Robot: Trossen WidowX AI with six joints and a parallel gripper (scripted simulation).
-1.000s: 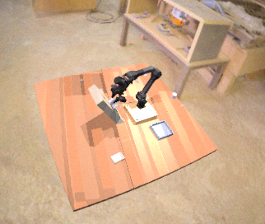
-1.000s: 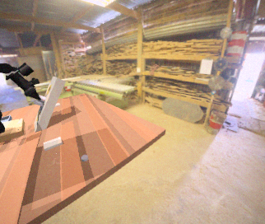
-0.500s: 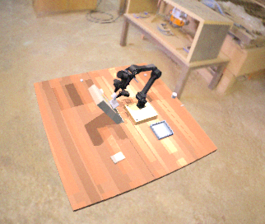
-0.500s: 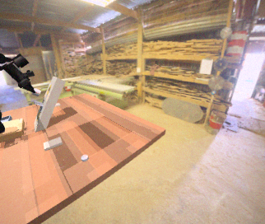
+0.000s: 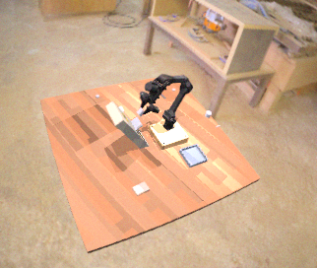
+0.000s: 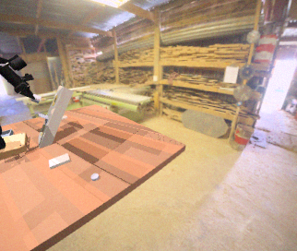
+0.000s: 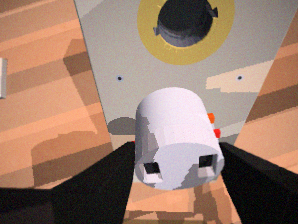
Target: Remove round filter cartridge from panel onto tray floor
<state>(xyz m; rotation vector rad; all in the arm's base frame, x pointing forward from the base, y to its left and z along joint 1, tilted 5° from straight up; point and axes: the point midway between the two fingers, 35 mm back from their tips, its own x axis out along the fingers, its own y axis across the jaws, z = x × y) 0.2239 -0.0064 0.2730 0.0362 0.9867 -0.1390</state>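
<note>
Right now my gripper tip is 31 cm to the right of the dark-rimmed tray, 28 cm past it and 26 cm above it. From my gripper tip the other things lie so: round filter cartridge right at my gripper tip; service panel 12 cm below, 7 cm ahead, 2 cm to the right.
</note>
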